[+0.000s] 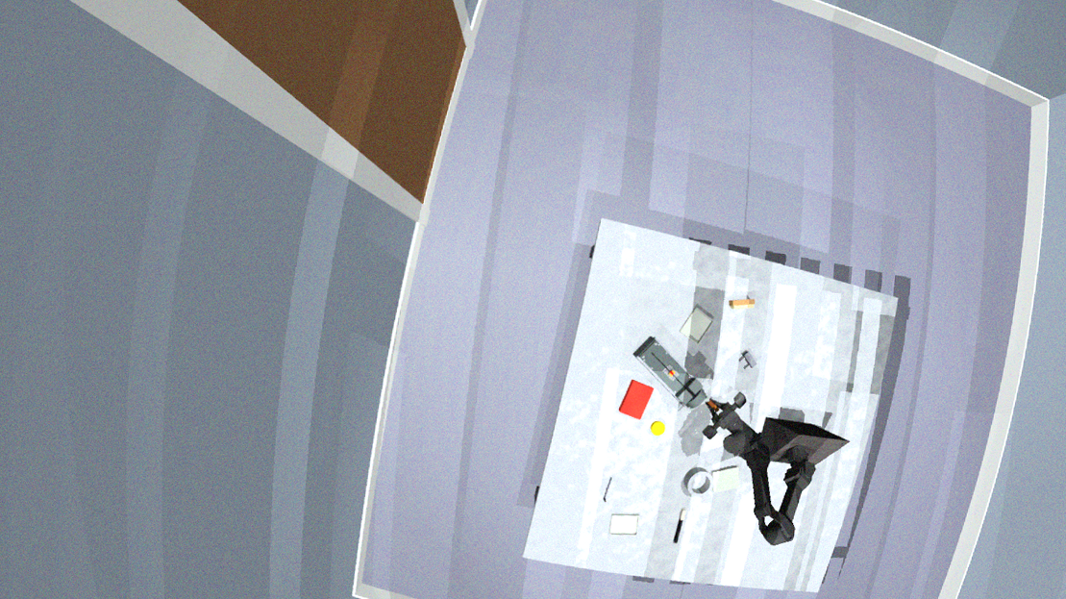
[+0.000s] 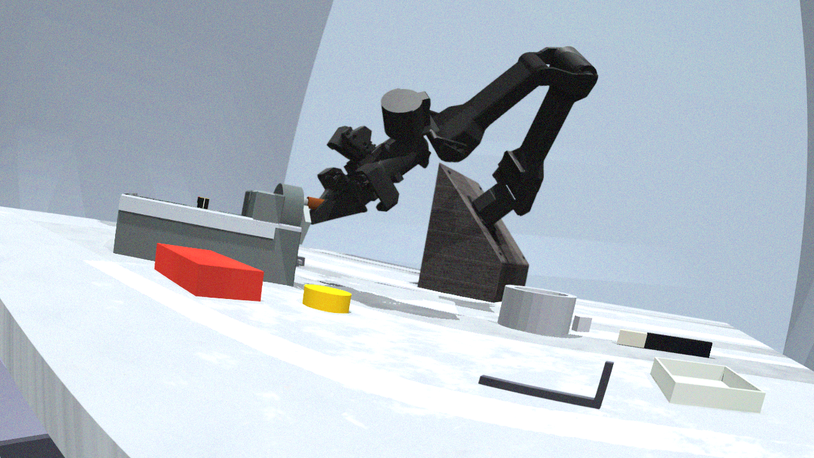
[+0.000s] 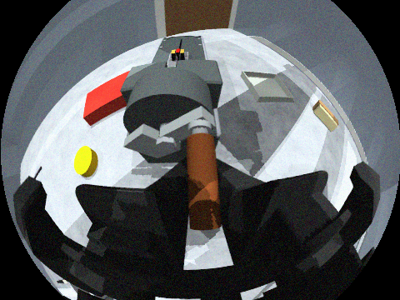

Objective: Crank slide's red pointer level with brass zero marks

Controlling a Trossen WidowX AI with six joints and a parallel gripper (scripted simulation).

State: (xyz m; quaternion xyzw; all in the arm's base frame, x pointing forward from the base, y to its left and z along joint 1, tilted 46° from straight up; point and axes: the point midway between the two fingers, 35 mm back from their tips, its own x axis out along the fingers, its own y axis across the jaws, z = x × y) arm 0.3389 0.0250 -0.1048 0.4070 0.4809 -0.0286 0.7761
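My gripper tip is 30 mm below the brown handle, 20 mm past it and 10 mm to the right of it. Also, from my gripper tip: yellow disc: 160 mm to the left, 110 mm ahead, 70 mm below; red pointer: 160 mm ahead, 50 mm to the right; black L-shaped bar: 450 mm to the left, 200 mm ahead, 70 mm below.
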